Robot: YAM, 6 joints.
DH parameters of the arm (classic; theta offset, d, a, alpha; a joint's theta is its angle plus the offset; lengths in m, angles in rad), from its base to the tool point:
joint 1: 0 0.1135 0.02 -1.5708
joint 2: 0 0 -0.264 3.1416
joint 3: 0.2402 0 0.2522 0
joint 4: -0.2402 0 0.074 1.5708
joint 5: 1.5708 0 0 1.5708
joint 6: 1.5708 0.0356 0 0
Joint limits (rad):
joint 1: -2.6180..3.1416
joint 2: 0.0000..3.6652
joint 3: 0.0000..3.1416
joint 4: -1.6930..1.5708
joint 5: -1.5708..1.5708
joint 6: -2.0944..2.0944
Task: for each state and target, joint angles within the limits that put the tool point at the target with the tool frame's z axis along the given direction. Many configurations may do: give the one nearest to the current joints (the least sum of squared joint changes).
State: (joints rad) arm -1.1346 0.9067 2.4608 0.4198 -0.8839 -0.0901
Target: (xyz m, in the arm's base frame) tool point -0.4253 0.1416 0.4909 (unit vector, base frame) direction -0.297 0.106 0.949
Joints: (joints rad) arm -0.3208 0.4482 2.6675 -0.3278 -0.0069 -0.0901
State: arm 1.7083 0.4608 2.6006 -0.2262 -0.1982 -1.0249
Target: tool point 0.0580 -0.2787 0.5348 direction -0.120 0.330 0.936
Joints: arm 1.7820 0.3238 2.0301 -0.4913 -0.0482 -1.0249
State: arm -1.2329 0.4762 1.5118 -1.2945 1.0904 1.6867
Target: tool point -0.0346 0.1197 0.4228 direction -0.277 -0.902 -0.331
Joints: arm -1.4093 0.3717 1.6894 -1.6908 0.4318 1.6867
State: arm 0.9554 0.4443 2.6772 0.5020 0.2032 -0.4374
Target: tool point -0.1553 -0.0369 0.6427 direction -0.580 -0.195 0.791
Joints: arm 0.2189 0.8475 1.9301 1.1439 0.0644 -0.4374
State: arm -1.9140 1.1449 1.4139 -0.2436 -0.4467 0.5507
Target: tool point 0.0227 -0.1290 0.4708 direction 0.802 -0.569 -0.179
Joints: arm -1.6247 0.9190 1.4605 -0.8701 -0.9825 0.5507
